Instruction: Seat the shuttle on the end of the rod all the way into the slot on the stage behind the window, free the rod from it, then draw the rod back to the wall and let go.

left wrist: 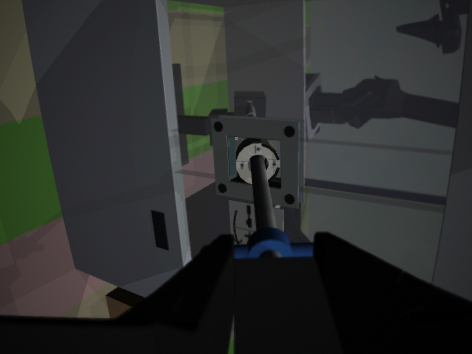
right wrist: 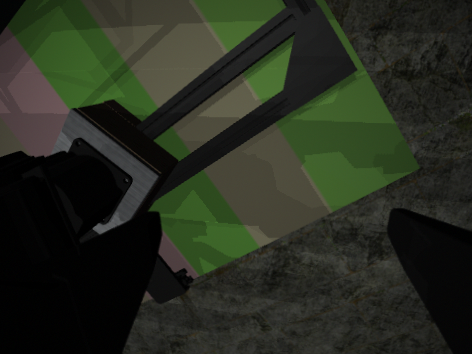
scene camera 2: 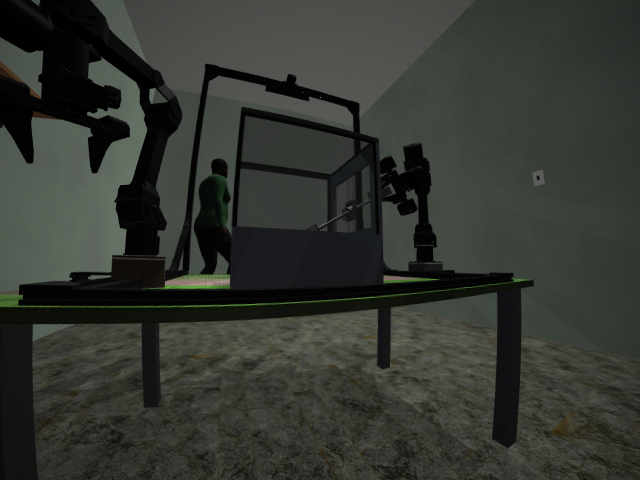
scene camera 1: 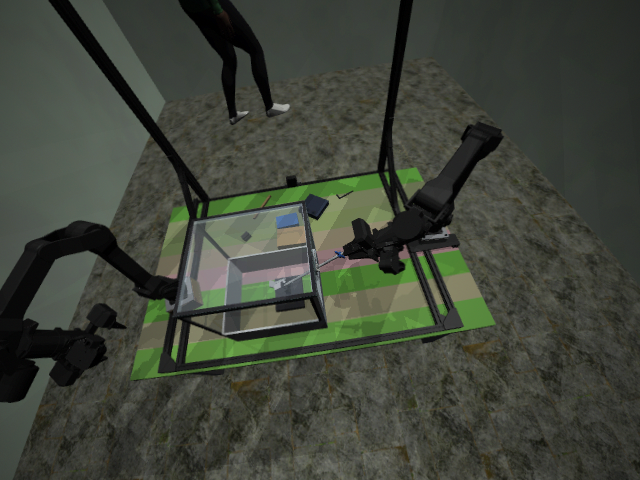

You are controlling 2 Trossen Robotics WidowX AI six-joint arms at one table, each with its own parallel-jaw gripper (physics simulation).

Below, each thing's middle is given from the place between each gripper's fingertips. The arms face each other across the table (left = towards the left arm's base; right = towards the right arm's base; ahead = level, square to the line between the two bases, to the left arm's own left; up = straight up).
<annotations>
The grey rod (left wrist: pixel 278 292) is 7 cm behind my right hand, 60 cm to the left of it and 1 cm above it.
The grey rod lies 2 cm behind my left hand, 8 cm to the right of it and 4 cm below it.
</annotations>
